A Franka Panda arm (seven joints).
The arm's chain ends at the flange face. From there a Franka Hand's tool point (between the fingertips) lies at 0.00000 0.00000 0.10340 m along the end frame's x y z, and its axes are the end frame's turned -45 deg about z.
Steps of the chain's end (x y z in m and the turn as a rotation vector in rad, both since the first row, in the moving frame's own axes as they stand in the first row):
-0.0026, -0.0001, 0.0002, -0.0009, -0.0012, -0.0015
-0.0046, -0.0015, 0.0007, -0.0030, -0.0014, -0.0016
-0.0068, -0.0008, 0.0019, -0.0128, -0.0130, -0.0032
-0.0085, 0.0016, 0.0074, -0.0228, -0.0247, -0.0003
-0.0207, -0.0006, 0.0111, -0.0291, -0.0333, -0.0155
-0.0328, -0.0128, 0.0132, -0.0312, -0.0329, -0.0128
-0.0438, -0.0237, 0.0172, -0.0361, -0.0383, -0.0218
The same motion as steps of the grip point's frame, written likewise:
-0.0019, -0.0019, 0.0002, 0.0002, -0.0015, -0.0015
-0.0025, -0.0042, 0.0007, -0.0011, -0.0031, -0.0016
-0.0061, -0.0054, 0.0019, 0.0001, -0.0182, -0.0032
-0.0106, -0.0050, 0.0073, 0.0013, -0.0336, -0.0003
-0.0188, -0.0153, 0.0110, 0.0030, -0.0441, -0.0155
-0.0188, -0.0323, 0.0131, 0.0012, -0.0453, -0.0128
-0.0197, -0.0478, 0.0171, 0.0016, -0.0526, -0.0218

